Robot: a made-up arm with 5 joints.
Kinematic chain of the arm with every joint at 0, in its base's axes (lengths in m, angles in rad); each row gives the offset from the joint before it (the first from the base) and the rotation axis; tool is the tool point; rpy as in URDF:
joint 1: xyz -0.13 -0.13 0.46 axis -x
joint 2: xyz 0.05 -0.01 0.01 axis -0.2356 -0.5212 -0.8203
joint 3: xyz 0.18 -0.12 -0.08 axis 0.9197 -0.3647 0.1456
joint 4: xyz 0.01 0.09 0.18 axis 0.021 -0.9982 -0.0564
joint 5: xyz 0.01 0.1 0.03 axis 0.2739 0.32 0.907
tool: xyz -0.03 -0.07 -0.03 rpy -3.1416 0 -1.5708
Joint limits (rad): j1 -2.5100..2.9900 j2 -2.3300..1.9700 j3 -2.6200..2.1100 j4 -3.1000..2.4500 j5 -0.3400..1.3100
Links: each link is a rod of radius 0.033 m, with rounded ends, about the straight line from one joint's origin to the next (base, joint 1, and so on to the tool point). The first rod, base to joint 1, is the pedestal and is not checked.
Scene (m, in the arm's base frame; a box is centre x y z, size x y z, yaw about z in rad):
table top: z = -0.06
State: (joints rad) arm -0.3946 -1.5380 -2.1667 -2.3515 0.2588
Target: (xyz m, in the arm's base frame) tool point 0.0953 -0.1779 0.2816
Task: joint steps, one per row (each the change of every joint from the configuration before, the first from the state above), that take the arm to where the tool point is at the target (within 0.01 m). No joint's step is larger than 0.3 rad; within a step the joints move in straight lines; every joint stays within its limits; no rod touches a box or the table.
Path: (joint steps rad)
1: -0.1668 0.1313 0.2882 0.0082 -0.0167
2: -0.1667 0.1313 0.2883 0.0082 -0.0167
3: -0.1668 0.1313 0.2882 0.0082 -0.0167
4: -0.1667 0.1313 0.2882 0.0083 -0.0167
5: -0.1668 0.1313 0.2882 0.0082 -0.0167
6: -0.1667 0.1313 0.2883 0.0082 -0.0167
7: -0.1668 0.1313 0.2882 0.0082 -0.0167
8: -0.1667 0.1313 0.2882 0.0082 -0.0167
9: -0.1668 0.1313 0.2882 0.0082 -0.0167
10: -0.1667 0.1313 0.2883 0.0082 -0.0167

